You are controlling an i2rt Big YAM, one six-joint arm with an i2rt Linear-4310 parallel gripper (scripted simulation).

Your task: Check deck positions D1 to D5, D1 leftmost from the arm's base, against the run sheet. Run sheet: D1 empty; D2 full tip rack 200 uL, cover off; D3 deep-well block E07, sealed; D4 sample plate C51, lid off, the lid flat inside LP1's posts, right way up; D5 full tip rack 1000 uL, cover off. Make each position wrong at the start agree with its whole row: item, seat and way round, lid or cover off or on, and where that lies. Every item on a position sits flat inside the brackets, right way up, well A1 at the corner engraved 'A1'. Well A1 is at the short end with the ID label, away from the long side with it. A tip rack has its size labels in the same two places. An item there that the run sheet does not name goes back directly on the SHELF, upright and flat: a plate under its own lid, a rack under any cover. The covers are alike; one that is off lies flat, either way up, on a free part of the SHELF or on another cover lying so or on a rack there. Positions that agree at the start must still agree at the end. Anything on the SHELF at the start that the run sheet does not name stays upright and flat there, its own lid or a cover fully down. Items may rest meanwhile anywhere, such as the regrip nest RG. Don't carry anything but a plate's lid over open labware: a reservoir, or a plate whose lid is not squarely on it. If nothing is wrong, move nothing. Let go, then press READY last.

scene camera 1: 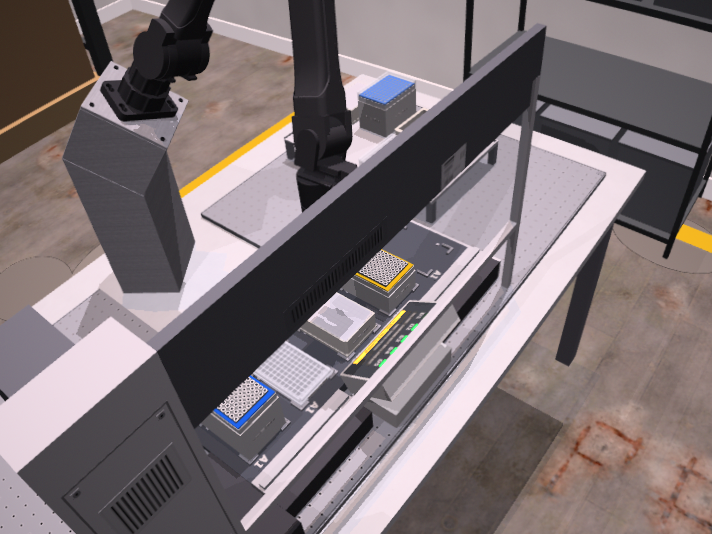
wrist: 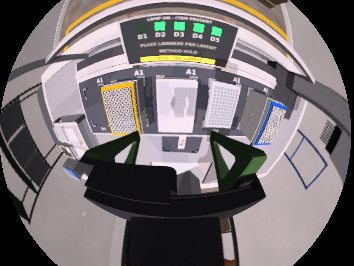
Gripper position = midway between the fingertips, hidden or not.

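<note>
A sealed deep-well block (wrist: 176,97) and a sample plate (wrist: 221,117) are visible in the wrist view, together with the gripper (wrist: 175,134).
</note>
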